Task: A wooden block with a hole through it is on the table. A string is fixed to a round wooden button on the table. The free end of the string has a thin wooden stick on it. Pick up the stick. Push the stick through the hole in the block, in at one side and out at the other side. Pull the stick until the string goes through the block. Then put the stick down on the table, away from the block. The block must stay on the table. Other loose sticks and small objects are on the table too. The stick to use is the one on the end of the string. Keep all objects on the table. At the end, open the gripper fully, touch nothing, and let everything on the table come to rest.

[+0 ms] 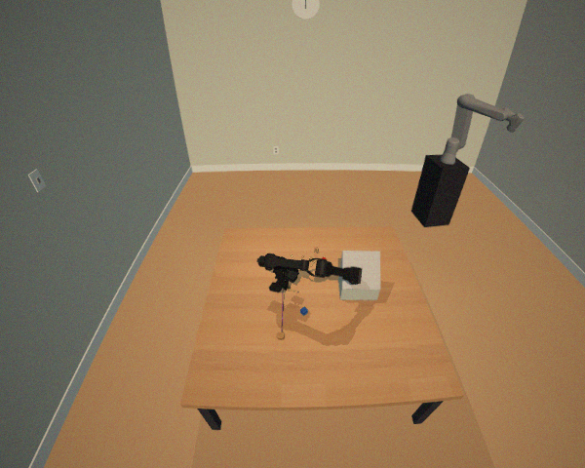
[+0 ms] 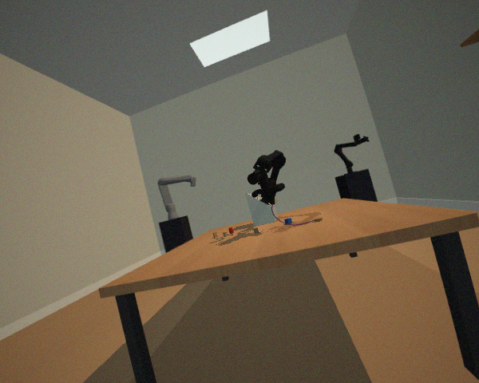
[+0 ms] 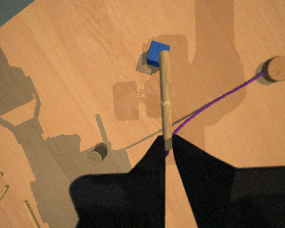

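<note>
My gripper tip is 120 mm above the blue block, 90 mm past it and 70 mm to the right of it. Also, from my gripper tip: wooden cylinder 130 mm to the right, 120 mm below, 20 mm behind; thin wooden stick 10 mm to the left, 10 mm behind, 10 mm above; round wooden button 200 mm to the left, 130 mm below, 60 mm ahead.
</note>
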